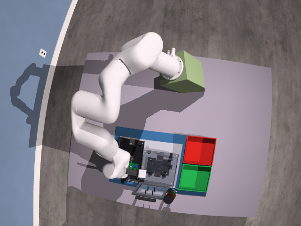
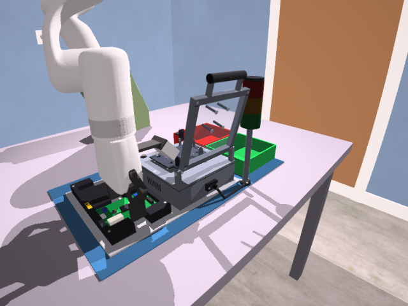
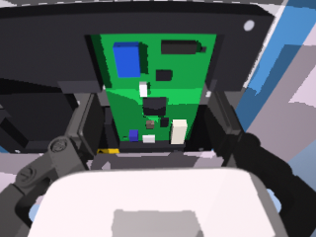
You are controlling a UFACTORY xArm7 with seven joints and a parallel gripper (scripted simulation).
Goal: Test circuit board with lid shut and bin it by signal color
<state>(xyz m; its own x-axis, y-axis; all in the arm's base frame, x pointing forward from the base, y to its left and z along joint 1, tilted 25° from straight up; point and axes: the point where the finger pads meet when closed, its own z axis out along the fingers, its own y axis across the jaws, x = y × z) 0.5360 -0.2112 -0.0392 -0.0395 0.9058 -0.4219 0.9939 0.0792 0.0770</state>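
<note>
Now: the green circuit board 1 cm below my hand. Round my hand: clear lid 8 cm ahead, 17 cm to the left, 15 cm above; then green bin 1 cm behind, 37 cm to the left, 2 cm below; then plate 4 cm behind, 17 cm to the left, 4 cm above.
</note>
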